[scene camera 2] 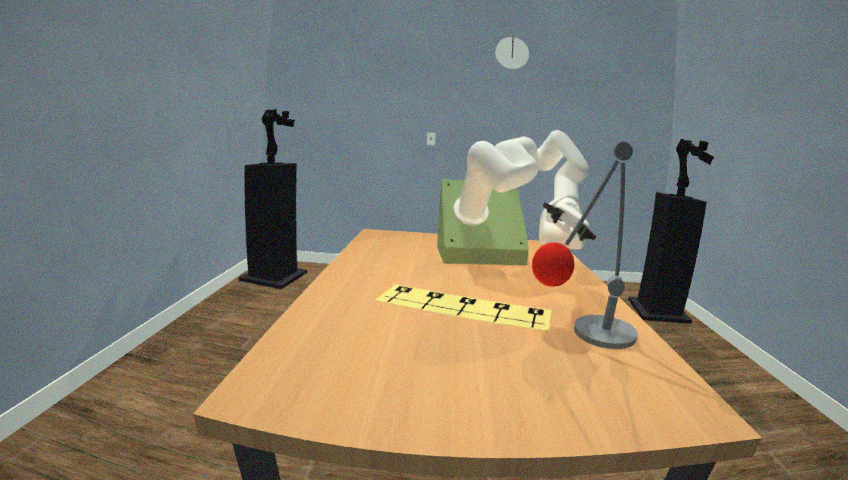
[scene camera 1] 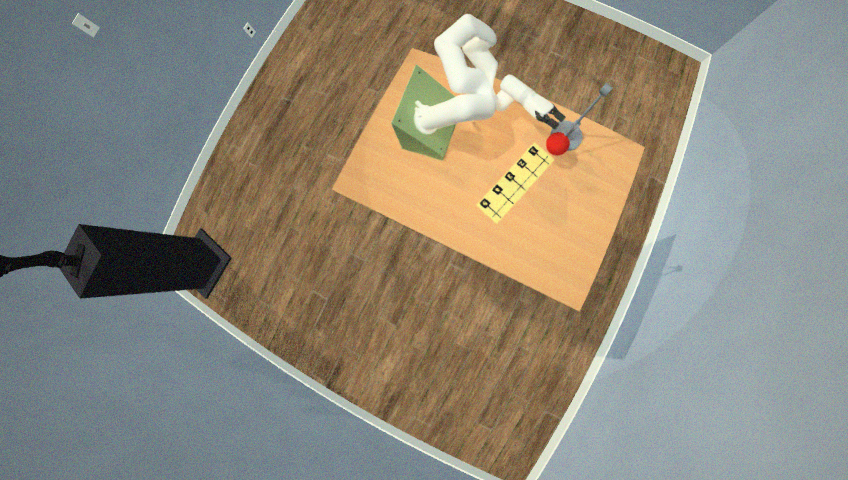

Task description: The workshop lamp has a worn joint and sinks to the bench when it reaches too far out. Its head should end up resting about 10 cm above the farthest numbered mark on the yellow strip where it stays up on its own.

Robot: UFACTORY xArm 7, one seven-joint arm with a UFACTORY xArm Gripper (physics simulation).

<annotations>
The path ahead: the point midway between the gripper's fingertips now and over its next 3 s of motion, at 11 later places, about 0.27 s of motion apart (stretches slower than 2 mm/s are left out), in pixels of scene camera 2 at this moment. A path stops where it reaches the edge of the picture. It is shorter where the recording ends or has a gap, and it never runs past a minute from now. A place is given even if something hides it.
The gripper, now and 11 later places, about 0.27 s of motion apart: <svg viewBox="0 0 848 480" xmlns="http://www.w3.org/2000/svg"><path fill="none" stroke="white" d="M571 226L571 229L571 230L571 230L571 230L571 230L572 231L572 231L572 232L567 232L563 231L557 232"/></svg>
</annotations>
